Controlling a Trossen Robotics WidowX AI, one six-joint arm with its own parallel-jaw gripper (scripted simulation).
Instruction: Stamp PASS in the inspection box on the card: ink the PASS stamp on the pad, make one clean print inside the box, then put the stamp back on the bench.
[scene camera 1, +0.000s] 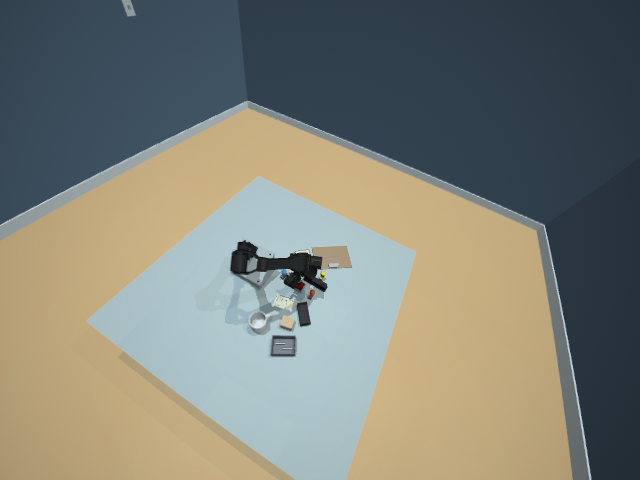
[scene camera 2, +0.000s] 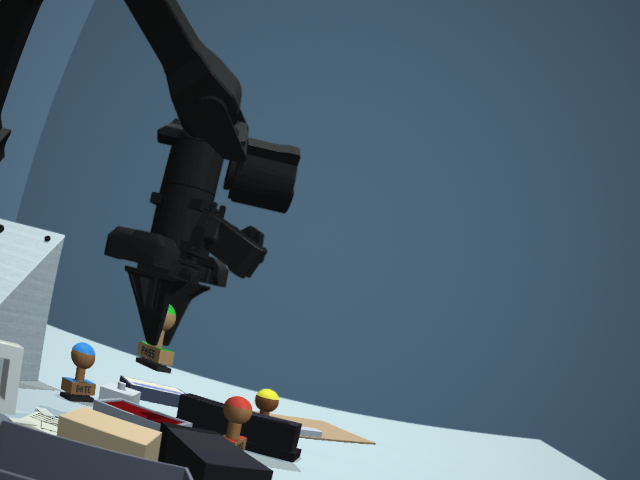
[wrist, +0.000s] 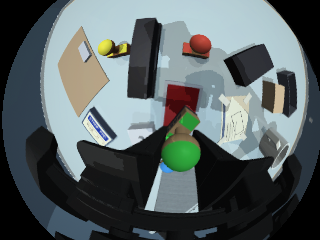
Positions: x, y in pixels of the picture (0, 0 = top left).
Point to a red ink pad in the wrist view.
176, 95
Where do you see my gripper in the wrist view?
179, 132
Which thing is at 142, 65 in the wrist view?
A long black block.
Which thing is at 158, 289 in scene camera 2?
My gripper.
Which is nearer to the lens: the green-topped pass stamp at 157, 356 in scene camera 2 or the tan block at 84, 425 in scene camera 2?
The tan block.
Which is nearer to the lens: the red-knobbed stamp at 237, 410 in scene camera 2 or the tan block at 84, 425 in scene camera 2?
The tan block.
